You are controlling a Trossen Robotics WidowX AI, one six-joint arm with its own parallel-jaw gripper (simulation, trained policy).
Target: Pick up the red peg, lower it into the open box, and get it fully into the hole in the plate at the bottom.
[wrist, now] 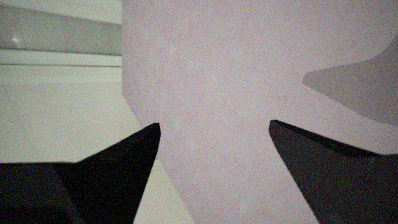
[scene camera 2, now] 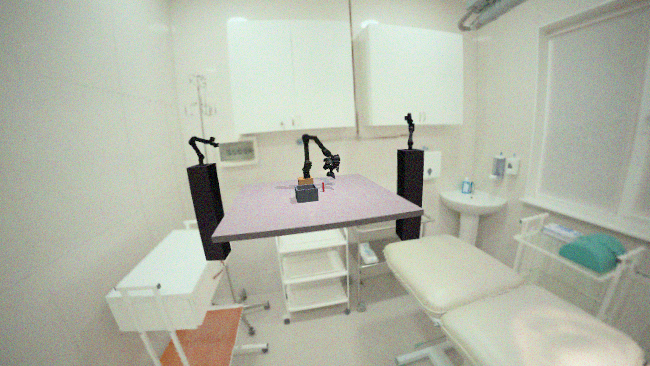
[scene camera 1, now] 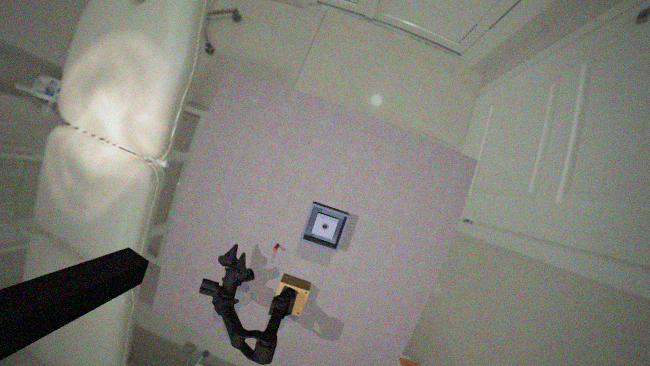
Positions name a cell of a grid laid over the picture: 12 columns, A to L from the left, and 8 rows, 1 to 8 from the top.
In view: my gripper (scene camera 1: E6).
My gripper also shows in the wrist view (wrist: G5).
